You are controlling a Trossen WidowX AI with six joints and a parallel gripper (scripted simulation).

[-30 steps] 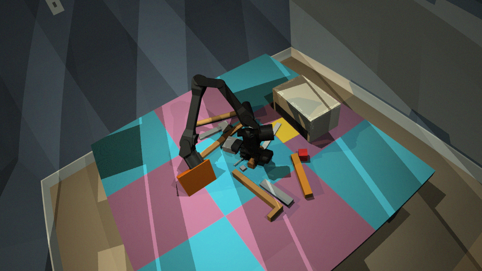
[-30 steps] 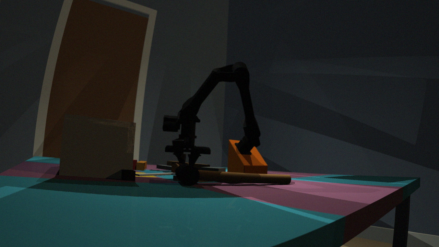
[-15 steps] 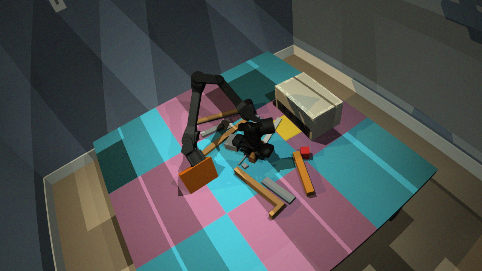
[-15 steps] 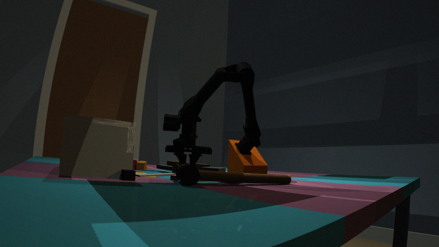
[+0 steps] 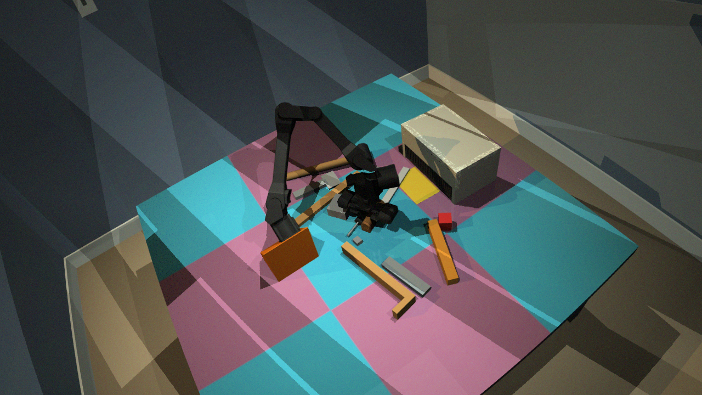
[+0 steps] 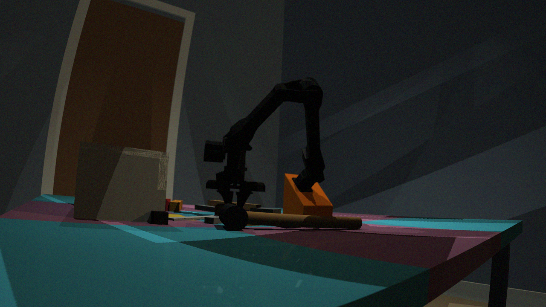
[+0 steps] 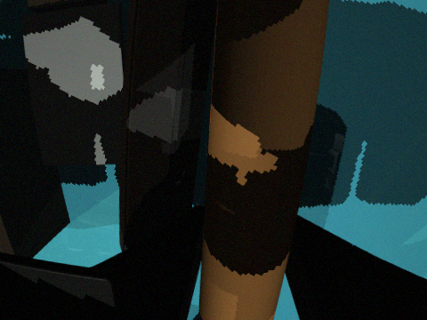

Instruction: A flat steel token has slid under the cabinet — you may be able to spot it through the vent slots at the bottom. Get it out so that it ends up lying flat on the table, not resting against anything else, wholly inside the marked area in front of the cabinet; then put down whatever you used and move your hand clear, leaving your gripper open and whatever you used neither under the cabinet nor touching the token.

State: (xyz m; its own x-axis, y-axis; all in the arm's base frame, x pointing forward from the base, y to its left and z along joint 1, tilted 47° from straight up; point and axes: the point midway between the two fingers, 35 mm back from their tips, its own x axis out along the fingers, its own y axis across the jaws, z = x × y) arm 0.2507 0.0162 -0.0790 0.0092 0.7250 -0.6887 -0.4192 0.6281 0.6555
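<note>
Right now my gripper tip is 70 mm past the small grey cube and 30 mm to the left of it. From my gripper tip the other things lie so: screwdriver 30 mm to the left, 20 mm behind; then long wooden stick 190 mm to the left, 40 mm behind; then grey block 120 mm to the left, 40 mm behind, 10 mm above.
</note>
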